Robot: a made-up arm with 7 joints. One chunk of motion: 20 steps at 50 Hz.
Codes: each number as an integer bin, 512 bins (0 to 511) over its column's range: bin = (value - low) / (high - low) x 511, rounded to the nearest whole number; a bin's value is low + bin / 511 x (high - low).
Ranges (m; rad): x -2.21..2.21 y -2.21..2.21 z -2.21..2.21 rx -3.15..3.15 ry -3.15..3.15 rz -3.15..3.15
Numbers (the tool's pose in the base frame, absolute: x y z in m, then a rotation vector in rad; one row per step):
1: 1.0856 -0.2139 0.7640 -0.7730 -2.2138 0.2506
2: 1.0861 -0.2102 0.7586 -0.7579 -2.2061 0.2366
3: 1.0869 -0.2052 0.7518 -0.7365 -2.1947 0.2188
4: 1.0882 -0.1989 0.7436 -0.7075 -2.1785 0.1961
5: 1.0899 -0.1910 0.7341 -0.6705 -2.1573 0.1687
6: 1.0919 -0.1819 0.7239 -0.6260 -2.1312 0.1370
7: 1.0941 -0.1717 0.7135 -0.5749 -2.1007 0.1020
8: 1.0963 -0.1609 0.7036 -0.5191 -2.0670 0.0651
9: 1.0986 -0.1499 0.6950 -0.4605 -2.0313 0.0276
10: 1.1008 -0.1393 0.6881 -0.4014 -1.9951 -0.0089
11: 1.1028 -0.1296 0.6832 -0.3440 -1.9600 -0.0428
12: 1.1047 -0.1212 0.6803 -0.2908 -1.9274 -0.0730
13: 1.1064 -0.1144 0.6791 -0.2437 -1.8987 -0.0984
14: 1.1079 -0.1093 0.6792 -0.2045 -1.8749 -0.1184
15: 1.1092 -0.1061 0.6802 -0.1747 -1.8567 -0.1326
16: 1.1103 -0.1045 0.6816 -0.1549 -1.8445 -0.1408
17: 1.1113 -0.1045 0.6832 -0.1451 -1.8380 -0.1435
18: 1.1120 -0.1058 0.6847 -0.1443 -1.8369 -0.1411
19: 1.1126 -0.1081 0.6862 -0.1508 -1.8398 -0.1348
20: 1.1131 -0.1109 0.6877 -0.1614 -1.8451 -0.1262
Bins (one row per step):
1: 381 231 344 193 76 276
2: 381 231 343 194 77 275
3: 381 232 342 196 77 273
4: 381 233 341 198 79 271
5: 382 233 340 201 81 269
6: 382 234 339 205 83 267
7: 382 236 338 209 85 264
8: 382 237 337 213 88 261
9: 383 238 336 218 91 258
10: 383 239 335 223 94 255
11: 383 241 334 228 97 252
12: 383 241 334 232 99 250
13: 383 242 334 236 101 248
14: 384 243 334 239 103 246
15: 384 243 334 241 105 245
16: 384 243 334 243 106 244
17: 384 243 334 244 106 244
18: 384 243 335 244 107 244
19: 384 243 335 243 106 245
20: 384 243 335 242 106 245

